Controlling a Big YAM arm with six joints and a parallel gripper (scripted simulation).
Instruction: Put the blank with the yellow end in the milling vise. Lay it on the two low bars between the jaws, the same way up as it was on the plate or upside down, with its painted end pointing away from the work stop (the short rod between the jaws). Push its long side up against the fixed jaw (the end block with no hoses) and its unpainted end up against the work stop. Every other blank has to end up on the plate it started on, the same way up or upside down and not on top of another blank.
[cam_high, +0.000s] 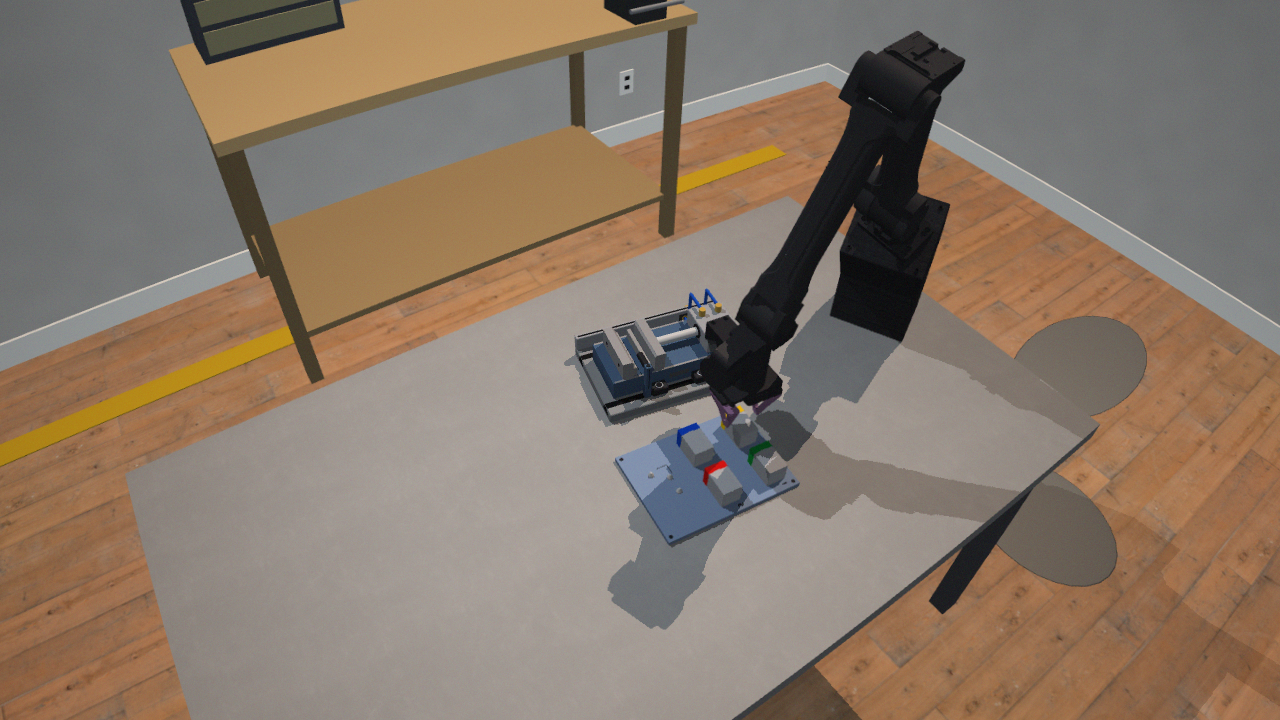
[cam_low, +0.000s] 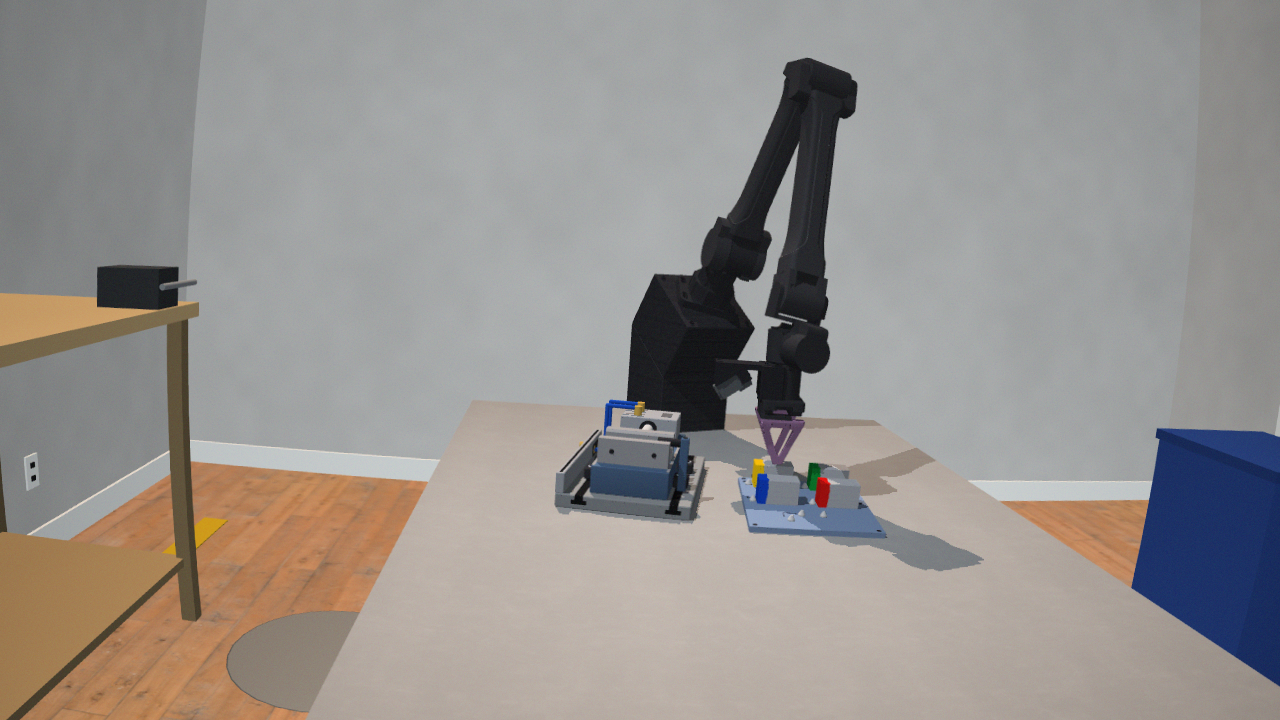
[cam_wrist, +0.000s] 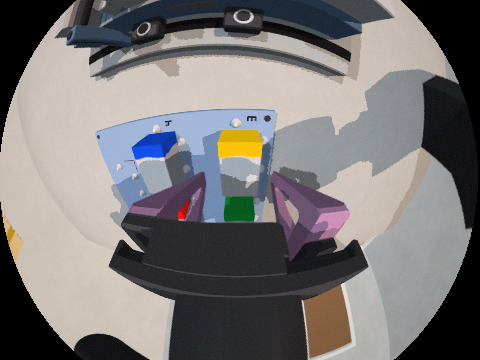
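Right now the yellow-ended blank is 3 cm below my hand. The rest, counted from my hand: blue plate: 10 cm ahead, 3 cm to the left, 5 cm below; blue-ended blank: 9 cm ahead, 1 cm to the right, 3 cm below; green-ended blank: 1 cm ahead, 9 cm to the left, 3 cm below.
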